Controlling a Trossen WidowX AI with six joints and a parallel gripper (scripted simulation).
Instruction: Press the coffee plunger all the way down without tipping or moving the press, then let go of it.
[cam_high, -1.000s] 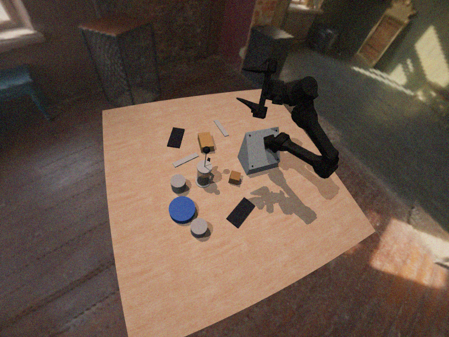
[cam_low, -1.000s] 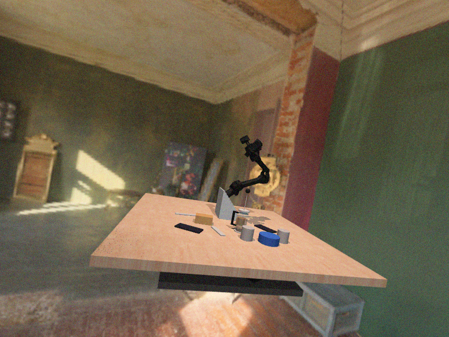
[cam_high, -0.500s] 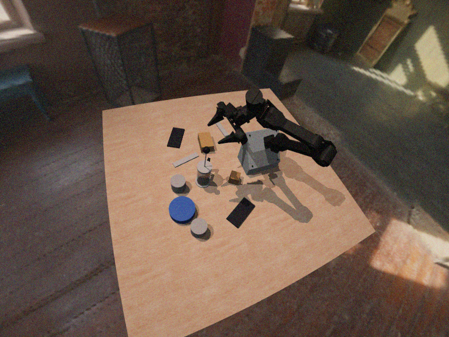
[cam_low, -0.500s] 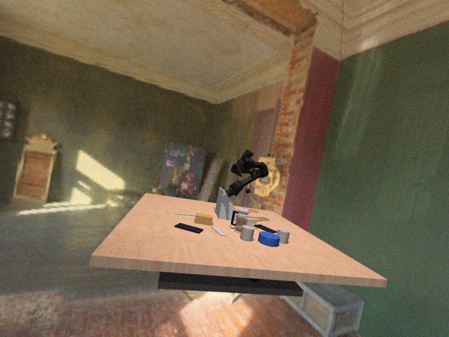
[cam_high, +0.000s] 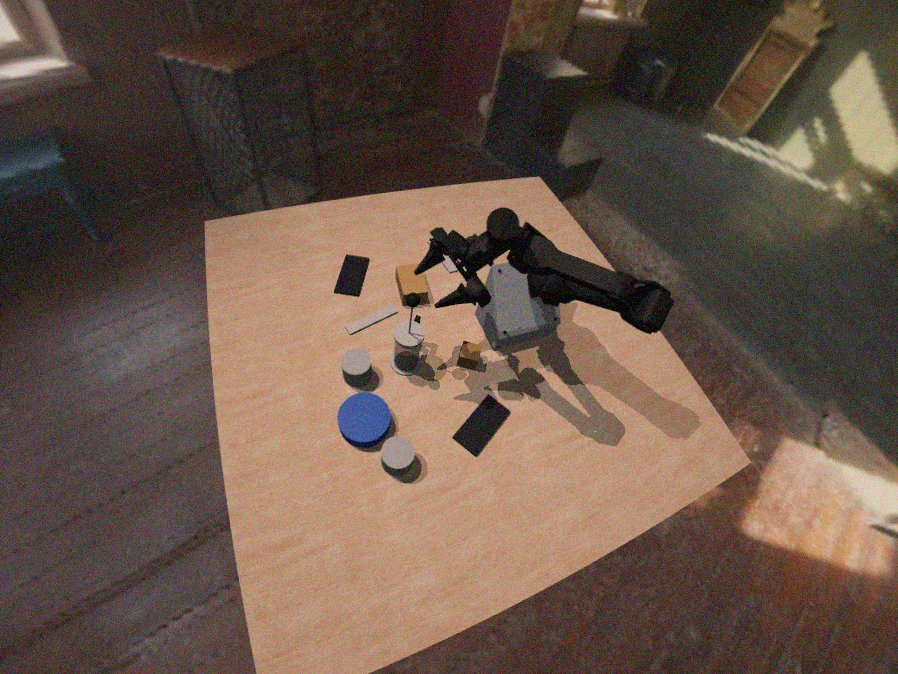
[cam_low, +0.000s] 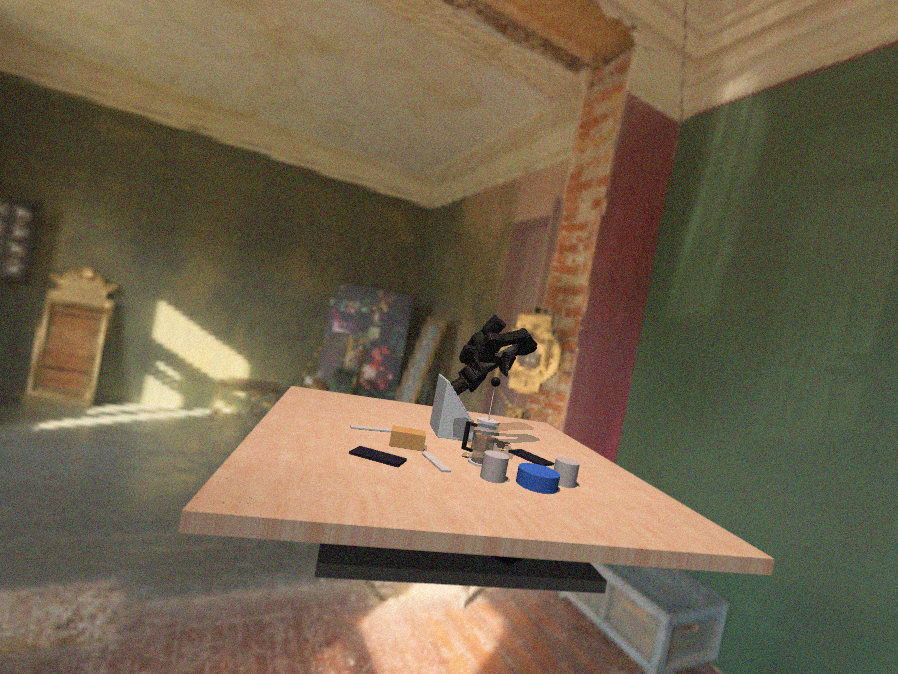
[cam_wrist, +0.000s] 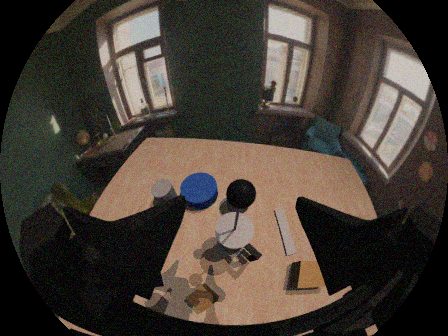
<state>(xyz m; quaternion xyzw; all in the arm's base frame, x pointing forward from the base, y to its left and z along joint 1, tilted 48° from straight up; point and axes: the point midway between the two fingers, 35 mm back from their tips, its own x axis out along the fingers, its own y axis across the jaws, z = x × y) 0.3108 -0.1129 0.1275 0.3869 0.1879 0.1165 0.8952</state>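
My gripper tip is 160 mm above the coffee press, 10 mm to the left of it and 10 mm short of it. Round my gripper tip: blue disc 260 mm below, 180 mm ahead, 120 mm to the left; brown cube 260 mm below, 130 mm behind, 50 mm to the left; tan block 260 mm below, 220 mm to the right, 80 mm behind.
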